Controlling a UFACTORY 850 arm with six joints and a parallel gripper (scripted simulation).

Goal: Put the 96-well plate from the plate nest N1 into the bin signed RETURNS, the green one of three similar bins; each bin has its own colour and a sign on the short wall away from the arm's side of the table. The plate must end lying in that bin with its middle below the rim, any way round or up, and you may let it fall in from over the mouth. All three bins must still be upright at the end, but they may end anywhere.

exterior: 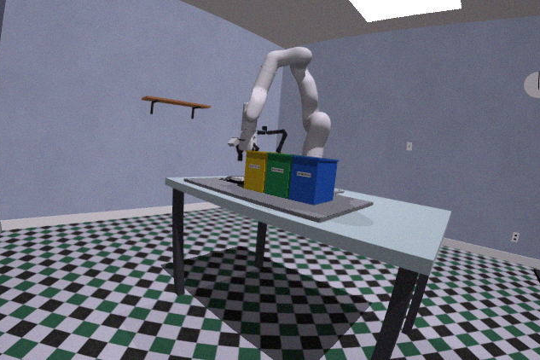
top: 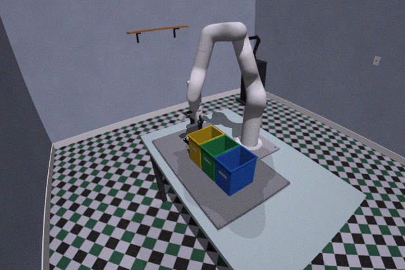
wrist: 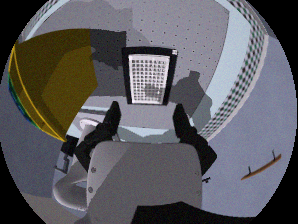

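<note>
Now: the white 96-well plate 10 cm below my hand. From my hand the other things lie so: yellow bin (21 cm to the left, 4 cm ahead, 3 cm below); dark plate nest (12 cm below); green bin (34 cm to the left, 3 cm below, 3 cm ahead).
</note>
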